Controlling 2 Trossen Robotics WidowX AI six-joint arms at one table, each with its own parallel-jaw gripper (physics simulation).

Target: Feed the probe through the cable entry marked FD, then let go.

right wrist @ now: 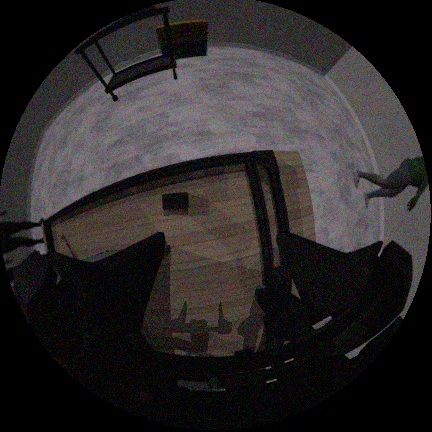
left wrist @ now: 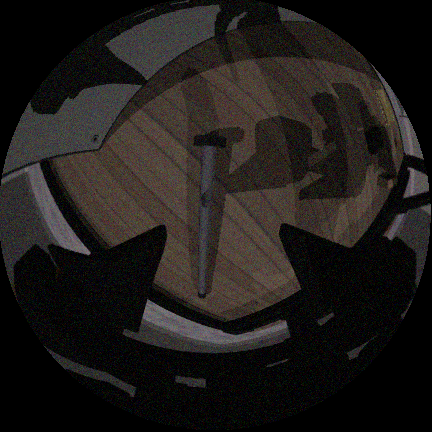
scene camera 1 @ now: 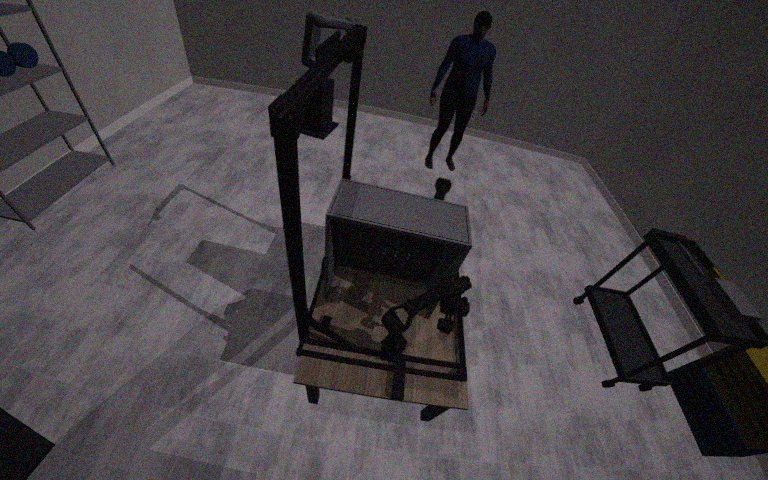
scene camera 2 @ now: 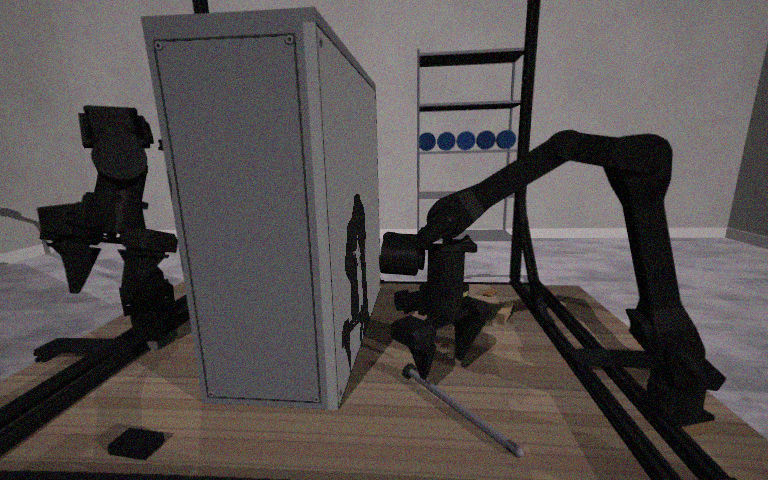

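Pixels of known places: left gripper, fingertip midpoint: point(left wrist: 224, 230) point(scene camera 2: 442, 368); right gripper, fingertip midpoint: point(right wrist: 222, 237) point(scene camera 2: 99, 296); left arm's base, link origin: point(left wrist: 296, 312) point(scene camera 2: 673, 407); right arm's base, link origin: point(right wrist: 270, 294) point(scene camera 1: 388, 353) point(scene camera 2: 153, 333).
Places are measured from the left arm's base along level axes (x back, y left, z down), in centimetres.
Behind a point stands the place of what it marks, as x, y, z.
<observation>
The probe point(scene camera 2: 464, 410) {-29.1, -7.4, 0.6} point(left wrist: 204, 225) {-30.9, -12.6, 0.3}, a grey rod with a dark collar at one end, lies on the table beside the grey cabinet point(scene camera 1: 399, 209) {-48.4, -44.5, -54.5} point(scene camera 2: 237, 226) {-59.7, -18.8, -27.4} point(left wrist: 165, 45). Its collar end is the one nearer the cabinet. My left gripper point(scene camera 2: 443, 369) {-29.8, -14.4, -2.2} point(left wrist: 224, 230) {-29.8, -14.4, -2.2} is open and empty, pointing down above the table near the collar end. In the left wrist view the rod runs between the spread fingers, with its far tip at the bottom. My right gripper point(right wrist: 222, 237) {-79.7, -22.4, -17.8} is open and empty on the cabinet's other side. Faint cable entries show on the cabinet face in scene camera 1; no FD marking is readable.
A black block point(scene camera 2: 135, 443) {-74.6, -13.4, 0.5} point(right wrist: 175, 202) {-74.9, -14.9, 0.5} lies on the wooden table, on the right gripper's side of the cabinet. Dark frame rails point(scene camera 2: 594, 373) {-4.5, -9.6, -0.1} run along the table's edge by the left arm's base. Small pale pieces point(scene camera 2: 505, 311) {-6.1, -34.2, -0.8} lie behind the left gripper.
</observation>
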